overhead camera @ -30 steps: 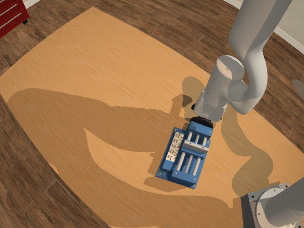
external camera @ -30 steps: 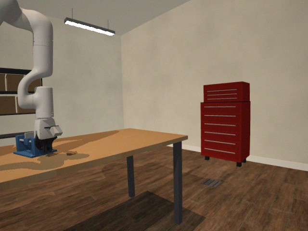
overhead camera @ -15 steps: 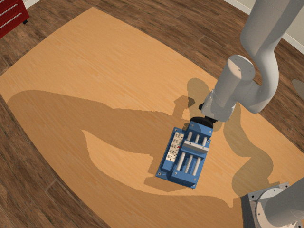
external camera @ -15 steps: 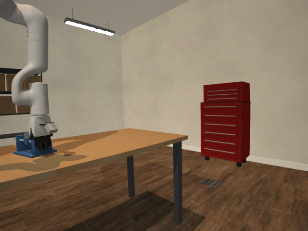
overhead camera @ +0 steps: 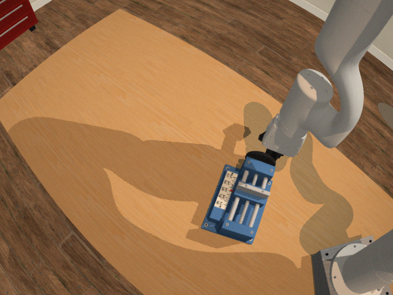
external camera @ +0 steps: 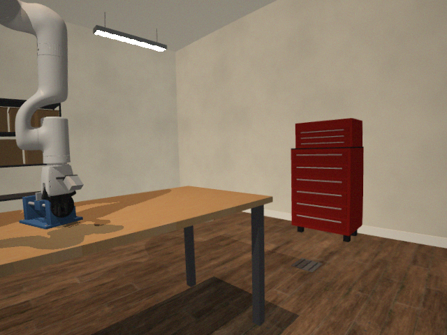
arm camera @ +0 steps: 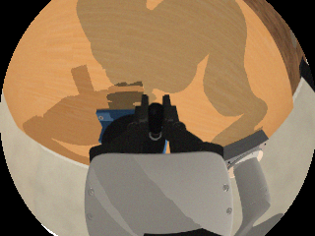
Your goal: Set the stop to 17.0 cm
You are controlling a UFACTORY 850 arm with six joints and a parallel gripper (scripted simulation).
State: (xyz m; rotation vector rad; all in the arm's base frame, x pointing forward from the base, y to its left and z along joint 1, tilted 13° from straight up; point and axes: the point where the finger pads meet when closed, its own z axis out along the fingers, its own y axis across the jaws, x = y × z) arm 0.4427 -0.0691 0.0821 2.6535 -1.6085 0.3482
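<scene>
Right now the grey stop bar is 3 cm behind my hand, 14 cm to the left of it and 2 cm above it. From my hand the other things lie so: black handwheel: 2 cm to the left.
</scene>
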